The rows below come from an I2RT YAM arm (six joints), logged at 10 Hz.
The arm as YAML. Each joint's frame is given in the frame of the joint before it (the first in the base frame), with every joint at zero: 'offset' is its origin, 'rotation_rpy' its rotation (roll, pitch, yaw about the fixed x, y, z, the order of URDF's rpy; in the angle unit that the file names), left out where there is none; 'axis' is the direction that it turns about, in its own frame. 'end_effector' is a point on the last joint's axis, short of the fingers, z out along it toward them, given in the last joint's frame.
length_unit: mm
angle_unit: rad
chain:
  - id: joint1
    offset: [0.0, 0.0, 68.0]
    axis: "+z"
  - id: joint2
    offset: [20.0, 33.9, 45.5]
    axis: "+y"
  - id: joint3
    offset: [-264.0, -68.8, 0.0]
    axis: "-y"
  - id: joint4
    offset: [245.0, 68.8, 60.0]
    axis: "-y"
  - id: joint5
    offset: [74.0, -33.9, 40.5]
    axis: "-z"
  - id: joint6
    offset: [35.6, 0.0, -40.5]
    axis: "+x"
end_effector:
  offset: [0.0, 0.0, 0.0]
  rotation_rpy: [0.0, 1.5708, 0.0]
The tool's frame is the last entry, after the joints.
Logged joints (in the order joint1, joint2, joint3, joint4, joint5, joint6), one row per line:
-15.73, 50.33, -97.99, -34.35, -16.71, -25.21
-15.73, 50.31, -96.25, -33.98, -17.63, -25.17
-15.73, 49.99, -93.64, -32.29, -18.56, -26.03
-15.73, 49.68, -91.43, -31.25, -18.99, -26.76
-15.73, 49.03, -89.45, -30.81, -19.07, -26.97
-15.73, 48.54, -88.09, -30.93, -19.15, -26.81
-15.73, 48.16, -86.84, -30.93, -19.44, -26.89
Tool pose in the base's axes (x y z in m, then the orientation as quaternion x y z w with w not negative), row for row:
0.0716, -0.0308, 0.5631, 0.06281, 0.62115, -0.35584, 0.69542
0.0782, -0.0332, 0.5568, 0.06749, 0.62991, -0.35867, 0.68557
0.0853, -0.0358, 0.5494, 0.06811, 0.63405, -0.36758, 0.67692
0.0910, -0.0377, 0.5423, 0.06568, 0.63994, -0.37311, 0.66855
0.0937, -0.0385, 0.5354, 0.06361, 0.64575, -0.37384, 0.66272
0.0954, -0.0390, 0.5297, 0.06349, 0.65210, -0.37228, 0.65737
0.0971, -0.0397, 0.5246, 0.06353, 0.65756, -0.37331, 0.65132
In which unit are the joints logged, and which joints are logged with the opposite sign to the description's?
The joints are logged in degrees. Opposite sign: joint3, joint5.
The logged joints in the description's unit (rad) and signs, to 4 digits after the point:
-0.2745, 0.8784, 1.7102, -0.5995, 0.2916, -0.4400
-0.2745, 0.8781, 1.6799, -0.5931, 0.3077, -0.4393
-0.2745, 0.8725, 1.6343, -0.5636, 0.3239, -0.4543
-0.2745, 0.8671, 1.5958, -0.5454, 0.3314, -0.4671
-0.2745, 0.8557, 1.5612, -0.5377, 0.3328, -0.4707
-0.2745, 0.8472, 1.5375, -0.5398, 0.3342, -0.4679
-0.2745, 0.8406, 1.5156, -0.5398, 0.3393, -0.4693

